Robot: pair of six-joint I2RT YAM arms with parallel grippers.
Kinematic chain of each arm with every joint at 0, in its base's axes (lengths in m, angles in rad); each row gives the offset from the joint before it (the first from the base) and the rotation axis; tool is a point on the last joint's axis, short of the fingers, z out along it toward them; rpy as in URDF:
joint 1: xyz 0 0 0.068 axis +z
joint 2: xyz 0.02 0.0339 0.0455 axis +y
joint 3: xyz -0.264 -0.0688 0 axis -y
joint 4: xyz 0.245 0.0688 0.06 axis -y
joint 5: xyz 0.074 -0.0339 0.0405 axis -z
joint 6: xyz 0.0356 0 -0.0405 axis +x
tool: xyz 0 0 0 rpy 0 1.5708 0
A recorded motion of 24 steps. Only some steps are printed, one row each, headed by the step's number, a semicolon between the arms.
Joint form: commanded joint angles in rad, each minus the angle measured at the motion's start. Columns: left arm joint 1, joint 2, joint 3, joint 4, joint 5, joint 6; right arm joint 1, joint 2, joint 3, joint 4, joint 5, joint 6.
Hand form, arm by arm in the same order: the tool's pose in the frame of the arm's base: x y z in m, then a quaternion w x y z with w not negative. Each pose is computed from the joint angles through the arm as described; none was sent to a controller.
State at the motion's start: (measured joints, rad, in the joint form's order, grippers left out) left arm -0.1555 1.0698 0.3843 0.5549 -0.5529 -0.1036; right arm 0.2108 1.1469 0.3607 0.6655 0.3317 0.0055
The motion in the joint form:
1: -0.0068 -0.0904 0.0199 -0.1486 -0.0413 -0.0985; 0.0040 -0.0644 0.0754 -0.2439 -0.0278 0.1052
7: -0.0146 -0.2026 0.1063 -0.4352 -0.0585 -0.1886; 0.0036 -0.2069 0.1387 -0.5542 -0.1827 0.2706
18: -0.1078 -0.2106 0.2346 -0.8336 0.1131 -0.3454; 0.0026 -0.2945 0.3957 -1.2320 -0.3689 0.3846
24: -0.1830 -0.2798 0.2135 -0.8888 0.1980 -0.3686; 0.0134 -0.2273 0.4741 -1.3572 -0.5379 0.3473
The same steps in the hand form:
1: 0.2135 -0.0148 0.2323 0.64702 -0.20331 0.72685 0.10828; 0.2300 0.0393 0.2229 0.62719 0.05401 0.77681 -0.01696
7: 0.1995 -0.0135 0.2543 0.62150 -0.22953 0.74253 0.09856; 0.2110 0.0405 0.2412 0.57737 0.06829 0.80947 0.08210
18: 0.1894 -0.0354 0.2607 0.52494 -0.18729 0.83026 0.00600; 0.1778 0.0399 0.2811 0.41383 0.07115 0.89570 0.14631
24: 0.1729 -0.0478 0.2592 0.51161 -0.14486 0.84525 -0.05307; 0.1805 0.0486 0.2862 0.34183 0.01921 0.91793 0.20045

